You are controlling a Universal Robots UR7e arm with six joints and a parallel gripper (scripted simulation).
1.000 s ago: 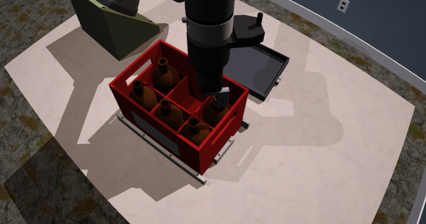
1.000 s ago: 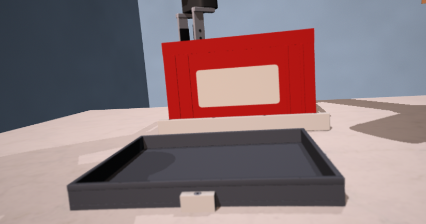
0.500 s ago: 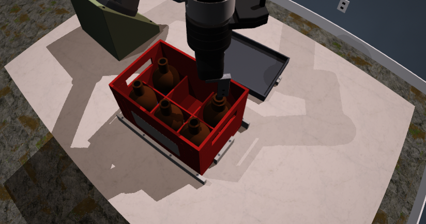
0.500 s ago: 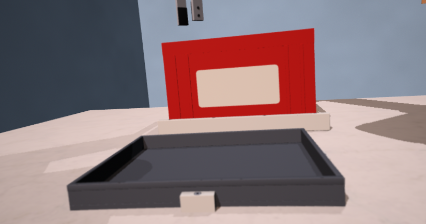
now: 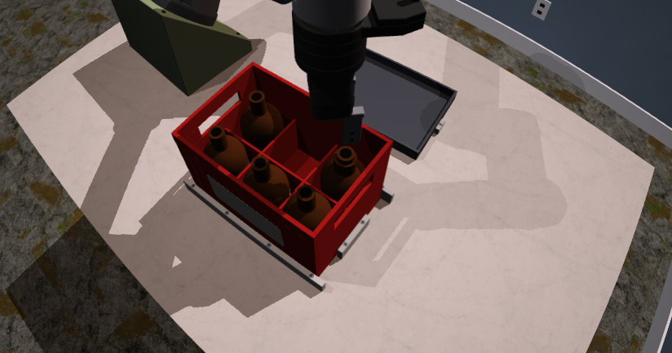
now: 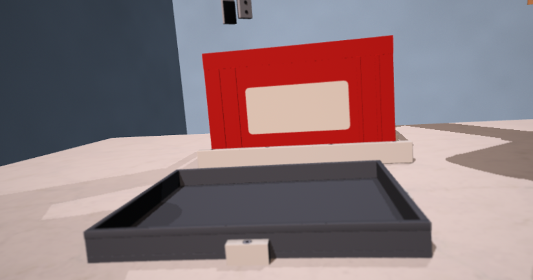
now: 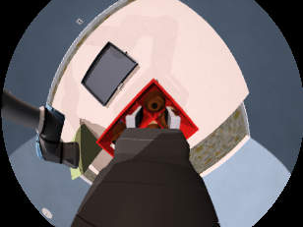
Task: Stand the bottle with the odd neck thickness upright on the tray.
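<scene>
Now: the red crate 80 mm behind my hand, 50 mm to the right of it and 160 mm below it. The rest, counted from my hand: bottle 150 mm below; then dark grey tray 100 mm behind, 240 mm to the left, 230 mm below.
</scene>
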